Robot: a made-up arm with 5 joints.
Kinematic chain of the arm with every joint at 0, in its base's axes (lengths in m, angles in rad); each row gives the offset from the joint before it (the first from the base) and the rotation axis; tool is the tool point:
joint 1: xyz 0 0 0.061 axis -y
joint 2: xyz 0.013 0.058 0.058 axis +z
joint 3: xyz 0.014 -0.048 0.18 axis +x
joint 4: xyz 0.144 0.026 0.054 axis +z
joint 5: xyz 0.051 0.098 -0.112 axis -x
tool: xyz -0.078 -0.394 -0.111
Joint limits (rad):
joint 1: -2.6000..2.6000
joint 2: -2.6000..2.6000
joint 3: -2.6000..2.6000
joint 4: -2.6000..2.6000
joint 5: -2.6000..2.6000
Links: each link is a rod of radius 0.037 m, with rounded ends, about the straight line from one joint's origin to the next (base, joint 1, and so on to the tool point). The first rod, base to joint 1, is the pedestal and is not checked.
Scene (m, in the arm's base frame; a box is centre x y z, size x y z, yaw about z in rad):
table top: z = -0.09
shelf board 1: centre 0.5 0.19 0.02 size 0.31 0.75 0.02 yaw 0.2
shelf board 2: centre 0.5 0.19 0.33 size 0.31 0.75 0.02 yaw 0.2
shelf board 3: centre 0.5 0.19 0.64 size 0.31 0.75 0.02 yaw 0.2
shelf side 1: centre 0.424 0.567 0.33 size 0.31 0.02 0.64 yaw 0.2
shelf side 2: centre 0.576 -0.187 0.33 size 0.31 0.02 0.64 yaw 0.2
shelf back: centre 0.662 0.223 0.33 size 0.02 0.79 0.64 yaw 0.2
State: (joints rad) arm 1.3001 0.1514 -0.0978 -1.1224 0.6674
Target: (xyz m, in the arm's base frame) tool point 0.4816 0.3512 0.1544
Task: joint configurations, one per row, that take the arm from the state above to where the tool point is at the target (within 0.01 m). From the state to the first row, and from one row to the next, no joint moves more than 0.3 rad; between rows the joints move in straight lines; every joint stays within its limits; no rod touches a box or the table.
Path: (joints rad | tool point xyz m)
1: 1.0198 0.0932 -0.3753 -1.1431 0.7879 | -0.3708 0.0017 0.2060
2: 0.7395 0.0350 -0.6528 -1.1637 0.9084 | -0.3155 0.0871 0.3273
3: 0.4592 -0.0231 -0.9303 -1.1844 1.0289 | -0.1928 0.1745 0.4013
4: 0.1789 -0.0813 -1.2077 -1.2050 1.1494 | -0.0371 0.2465 0.3958
5: -0.1014 -0.1395 -1.4852 -1.2257 1.2699 | 0.1023 0.2885 0.3051
6: -0.3817 -0.1977 -1.7627 -1.2464 1.3904 | 0.1805 0.2902 0.1544
7: -0.4086 -0.1506 -1.4776 -1.1776 1.6681 | 0.2922 0.3299 0.1628
8: -0.4354 -0.1036 -1.1925 -1.1088 1.9459 | 0.3963 0.3463 0.1664
9: -0.4622 -0.0566 -0.9073 -1.0401 2.2236 | 0.4816 0.3512 0.1544

